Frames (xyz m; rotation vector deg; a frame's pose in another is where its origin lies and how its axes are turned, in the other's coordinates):
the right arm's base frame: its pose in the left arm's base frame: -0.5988 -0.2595 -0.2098 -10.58 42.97 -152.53
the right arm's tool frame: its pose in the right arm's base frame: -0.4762 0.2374 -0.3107 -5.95 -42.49 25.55
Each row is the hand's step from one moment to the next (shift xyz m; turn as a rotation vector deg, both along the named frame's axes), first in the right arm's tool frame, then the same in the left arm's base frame.
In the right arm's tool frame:
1: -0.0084 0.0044 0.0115 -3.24 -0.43 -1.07
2: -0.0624 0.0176 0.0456 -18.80 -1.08 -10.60
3: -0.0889 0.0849 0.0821 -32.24 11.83 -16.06
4: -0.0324 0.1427 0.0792 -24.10 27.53 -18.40
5: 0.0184 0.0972 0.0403 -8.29 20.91 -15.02
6: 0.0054 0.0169 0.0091 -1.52 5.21 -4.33
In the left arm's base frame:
1: 0.0140 0.0049 0.0016 0.00 3.12 -1.45
2: 0.0650 0.0452 -0.0033 -2.57 17.65 -12.21
3: 0.1390 0.0361 -0.0351 4.81 23.88 -29.05
4: 0.1504 -0.0404 -0.0586 9.08 9.54 -38.78
5: 0.0788 -0.0628 -0.0355 2.83 -1.59 -26.85
6: 0.0146 -0.0130 -0.0041 0.08 -0.85 -6.89

